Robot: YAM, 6 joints.
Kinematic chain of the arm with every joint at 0, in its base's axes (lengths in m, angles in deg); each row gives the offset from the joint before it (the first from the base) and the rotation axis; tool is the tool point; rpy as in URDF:
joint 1: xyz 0 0 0.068 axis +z
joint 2: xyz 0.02 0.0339 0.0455 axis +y
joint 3: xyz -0.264 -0.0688 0 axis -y
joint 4: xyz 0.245 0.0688 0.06 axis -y
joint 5: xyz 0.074 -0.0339 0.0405 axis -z
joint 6: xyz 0.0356 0 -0.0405 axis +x
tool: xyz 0 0 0 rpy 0 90 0
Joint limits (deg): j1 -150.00..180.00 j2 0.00..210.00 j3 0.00..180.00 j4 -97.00..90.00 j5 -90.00..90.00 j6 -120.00..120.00
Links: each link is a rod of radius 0.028 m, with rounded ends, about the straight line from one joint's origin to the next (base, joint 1, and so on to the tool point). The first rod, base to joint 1, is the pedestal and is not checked.
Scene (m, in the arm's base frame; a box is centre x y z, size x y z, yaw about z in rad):
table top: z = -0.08
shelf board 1: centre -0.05 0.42 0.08 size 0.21 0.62 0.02 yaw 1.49
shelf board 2: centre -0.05 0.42 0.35 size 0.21 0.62 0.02 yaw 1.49
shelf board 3: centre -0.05 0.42 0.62 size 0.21 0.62 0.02 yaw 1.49
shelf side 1: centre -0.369 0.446 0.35 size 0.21 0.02 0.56 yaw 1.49
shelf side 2: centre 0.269 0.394 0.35 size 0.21 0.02 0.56 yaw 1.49
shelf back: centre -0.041 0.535 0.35 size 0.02 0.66 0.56 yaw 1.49
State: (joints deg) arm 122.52 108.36 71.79 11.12 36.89 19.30
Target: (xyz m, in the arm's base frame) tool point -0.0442 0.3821 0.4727
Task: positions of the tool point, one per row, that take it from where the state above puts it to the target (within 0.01 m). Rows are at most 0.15 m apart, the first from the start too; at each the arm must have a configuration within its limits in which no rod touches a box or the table.
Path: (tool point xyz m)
1: -0.2290 0.2909 0.2280
2: -0.2251 0.2132 0.2222
3: -0.1822 0.2485 0.3071
4: -0.1216 0.2544 0.3929
5: -0.0569 0.2244 0.4727
6: -0.0583 0.2748 0.4818
7: -0.0543 0.3281 0.4819
8: -0.0442 0.3821 0.4727

